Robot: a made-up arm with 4 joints.
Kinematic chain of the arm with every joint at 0, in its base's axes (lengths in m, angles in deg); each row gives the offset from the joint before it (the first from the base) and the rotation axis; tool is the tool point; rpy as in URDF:
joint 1: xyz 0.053 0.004 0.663 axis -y
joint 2: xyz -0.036 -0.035 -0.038 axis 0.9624 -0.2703 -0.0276
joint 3: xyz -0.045 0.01 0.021 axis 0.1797 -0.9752 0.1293
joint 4: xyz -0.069 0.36 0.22 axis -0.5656 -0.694 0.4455
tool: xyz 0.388 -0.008 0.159 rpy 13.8 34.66 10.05
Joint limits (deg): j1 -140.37..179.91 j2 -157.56..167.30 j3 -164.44..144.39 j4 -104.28..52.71
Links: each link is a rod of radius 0.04 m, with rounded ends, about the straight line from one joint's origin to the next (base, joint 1, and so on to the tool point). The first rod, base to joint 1, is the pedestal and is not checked.
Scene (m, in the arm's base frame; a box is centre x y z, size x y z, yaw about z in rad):
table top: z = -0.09
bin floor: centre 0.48 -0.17 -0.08 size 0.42 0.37 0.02 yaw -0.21
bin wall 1: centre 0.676 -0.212 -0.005 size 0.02 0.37 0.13 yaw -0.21
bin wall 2: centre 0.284 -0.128 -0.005 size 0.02 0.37 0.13 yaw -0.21
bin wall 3: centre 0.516 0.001 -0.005 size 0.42 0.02 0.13 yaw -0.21
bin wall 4: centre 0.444 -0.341 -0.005 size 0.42 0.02 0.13 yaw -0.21
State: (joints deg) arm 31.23 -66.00 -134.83 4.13
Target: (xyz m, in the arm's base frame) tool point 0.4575 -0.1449 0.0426
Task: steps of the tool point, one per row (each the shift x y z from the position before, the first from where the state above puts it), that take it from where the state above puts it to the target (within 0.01 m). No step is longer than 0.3 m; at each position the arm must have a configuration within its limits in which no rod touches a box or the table.
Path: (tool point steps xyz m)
1: 0.2233 0.0912 -0.0364
2: 0.2111 0.1325 0.0528
3: -0.0197 0.0375 -0.0726
4: -0.0341 0.0440 -0.0705

